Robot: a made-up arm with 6 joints.
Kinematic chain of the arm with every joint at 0, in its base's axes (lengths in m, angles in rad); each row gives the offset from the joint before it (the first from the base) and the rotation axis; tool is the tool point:
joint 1: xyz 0 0 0.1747 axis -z
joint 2: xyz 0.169 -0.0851 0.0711 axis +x
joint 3: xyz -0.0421 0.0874 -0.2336 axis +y
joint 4: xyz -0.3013 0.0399 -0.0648 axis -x
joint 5: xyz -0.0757 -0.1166 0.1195 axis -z
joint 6: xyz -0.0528 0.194 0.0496 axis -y
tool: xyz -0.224 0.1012 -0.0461
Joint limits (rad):
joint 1: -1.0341..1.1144
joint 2: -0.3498..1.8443
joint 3: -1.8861..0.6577
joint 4: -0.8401..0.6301
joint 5: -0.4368..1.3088
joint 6: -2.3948..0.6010
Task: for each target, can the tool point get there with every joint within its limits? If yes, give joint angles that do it. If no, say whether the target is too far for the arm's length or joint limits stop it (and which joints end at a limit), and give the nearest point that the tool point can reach.
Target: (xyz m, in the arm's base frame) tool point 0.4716 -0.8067 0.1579
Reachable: no: joint limits stop it (at a limit: joint 1, joint 2, joint 3, joint 5) | nearest point 0.2679 -0.5160 0.2542 | short by 0.368 m
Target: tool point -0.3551 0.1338 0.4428
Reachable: yes | joints -0.6940 0.8596 0.2109 0.1862 0.8915 0.1080
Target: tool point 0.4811 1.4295 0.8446
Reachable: no: too far | nearest point 0.2883 0.8567 0.6181 | short by 0.645 m
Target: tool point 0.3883 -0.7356 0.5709
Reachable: no: joint limits stop it (at a limit: joint 1, joint 2, joint 3, joint 4, joint 5) | nearest point 0.2563 -0.5387 0.5066 | short by 0.246 m
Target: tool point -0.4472 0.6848 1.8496
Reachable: no: too far | nearest point -0.3323 0.5089 0.9228 | short by 0.950 m
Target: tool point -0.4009 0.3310 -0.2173
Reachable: yes | joints -0.0741 0.5625 -1.2620 -0.3571 -0.2430 -1.6380
